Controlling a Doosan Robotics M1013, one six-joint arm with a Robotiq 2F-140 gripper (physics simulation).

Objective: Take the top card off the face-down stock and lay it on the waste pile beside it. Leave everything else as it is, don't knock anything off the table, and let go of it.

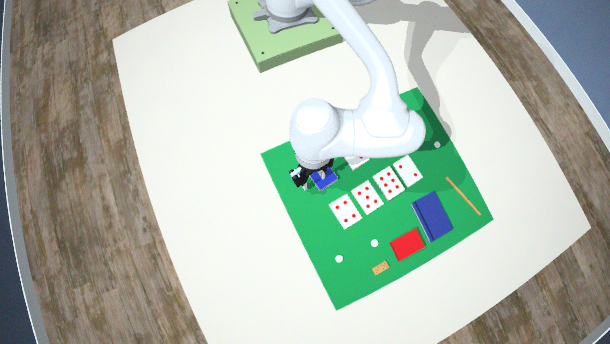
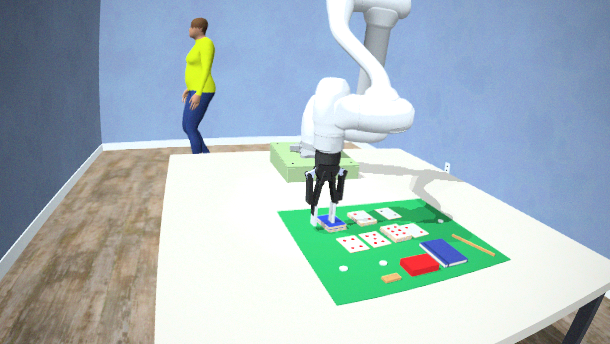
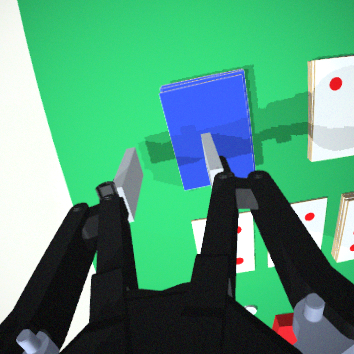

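Where they show: gripper, between the fingertips: [image 1: 312, 180] [image 2: 322, 222] [image 3: 170, 154]; arm's base, origin of its link: [image 1: 287, 11].
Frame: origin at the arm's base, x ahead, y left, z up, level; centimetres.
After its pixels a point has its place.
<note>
The face-down stock [image 1: 327, 183] {x 64.9, y -9.4, z -6.2 cm} [image 2: 341, 222] {x 63.0, y -7.1, z -6.2 cm} [image 3: 210, 107] {x 58.5, y -10.2, z -6.2 cm} is a small blue-backed pile on the green mat, its upper edges slightly staggered. The waste pile [image 1: 357, 163] {x 61.9, y 1.7, z -6.9 cm} [image 2: 361, 217] {x 59.0, y 1.3, z -6.8 cm} [image 3: 332, 117] {x 59.1, y 0.5, z -6.8 cm} is a thick face-up white stack with red dots, to the right of the stock. My gripper [image 1: 314, 182] {x 62.6, y -13.3, z -6.2 cm} [image 2: 323, 219] {x 62.6, y -13.3, z -6.2 cm} [image 3: 170, 154] {x 62.6, y -13.3, z -6.2 cm} points down at the stock, partly open with nothing between its fingers. One fingertip is over the blue top card, the other beyond the stock's left edge. Whether the fingertip over the card touches it cannot be told.
Face-up cards [image 1: 345, 211] {x 74.5, y -7.1, z -7.7 cm} [image 2: 352, 244] {x 75.1, y -7.4, z -7.7 cm} lie in a row in front. Another card [image 2: 388, 213] {x 55.3, y 13.3, z -7.8 cm} lies right of the waste pile. A red box [image 1: 408, 244] {x 91.2, y 6.9, z -6.1 cm}, blue notebook [image 1: 435, 216] {x 86.6, y 18.9, z -6.8 cm}, stick [image 1: 463, 196] {x 84.4, y 31.5, z -7.5 cm}, tan domino [image 1: 380, 268] {x 94.7, y -3.5, z -7.2 cm} and white discs [image 1: 374, 243] {x 86.8, y -2.5, z -7.7 cm} [image 1: 339, 258] {x 87.2, y -13.8, z -7.6 cm} are on the mat [image 1: 320, 260] {x 85.7, y -19.2, z -8.0 cm}.
</note>
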